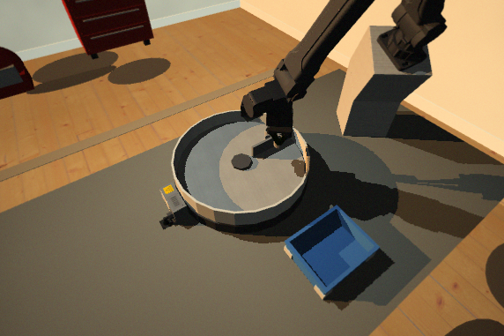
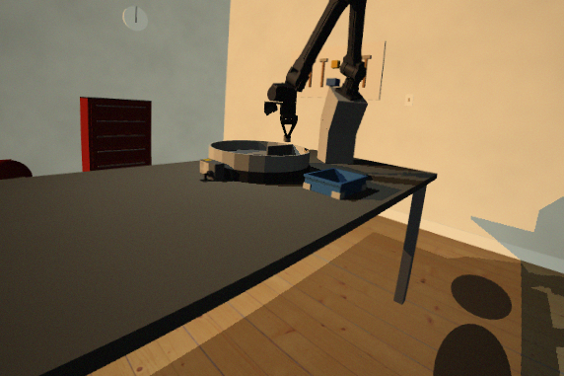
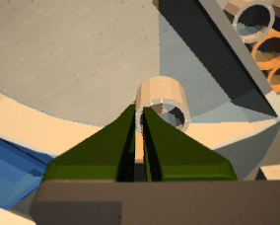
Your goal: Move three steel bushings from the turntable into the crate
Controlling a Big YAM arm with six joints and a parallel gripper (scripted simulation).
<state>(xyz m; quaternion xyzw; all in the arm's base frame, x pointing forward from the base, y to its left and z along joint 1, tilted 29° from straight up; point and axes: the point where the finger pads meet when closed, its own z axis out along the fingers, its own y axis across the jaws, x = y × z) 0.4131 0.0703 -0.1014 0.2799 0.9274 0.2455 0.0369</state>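
My gripper is now 10 mm past the blue crate, 290 mm to the right of it and 130 mm above it. Also, from my hand: round turntable (100 mm ahead, 50 mm to the right, 100 mm below).
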